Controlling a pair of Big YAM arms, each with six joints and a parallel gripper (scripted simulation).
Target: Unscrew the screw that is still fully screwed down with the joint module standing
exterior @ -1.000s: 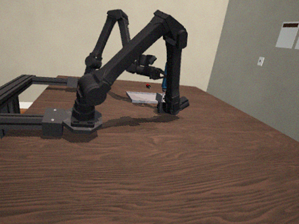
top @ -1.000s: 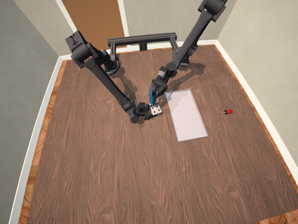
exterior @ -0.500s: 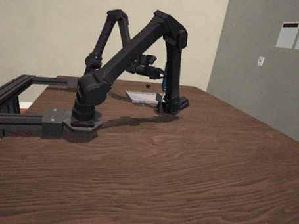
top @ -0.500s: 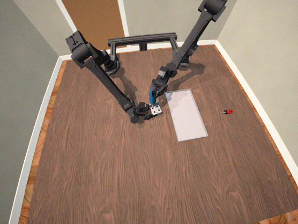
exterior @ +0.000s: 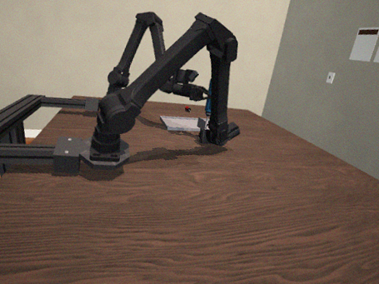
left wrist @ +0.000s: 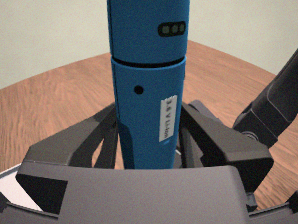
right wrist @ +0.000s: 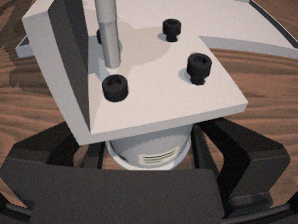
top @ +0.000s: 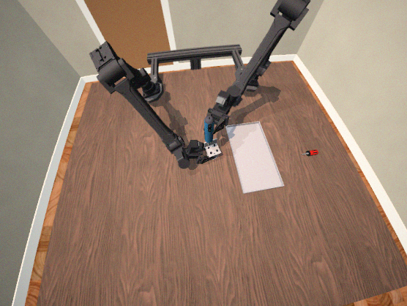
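Right now the joint module body is 1 cm above my right hand. From my right hand the other things lie so: bracket (5 cm above); then flat tray (23 cm to the left, 3 cm ahead, 2 cm below); then small red-handled screwdriver (57 cm to the left, 7 cm ahead, 1 cm below).
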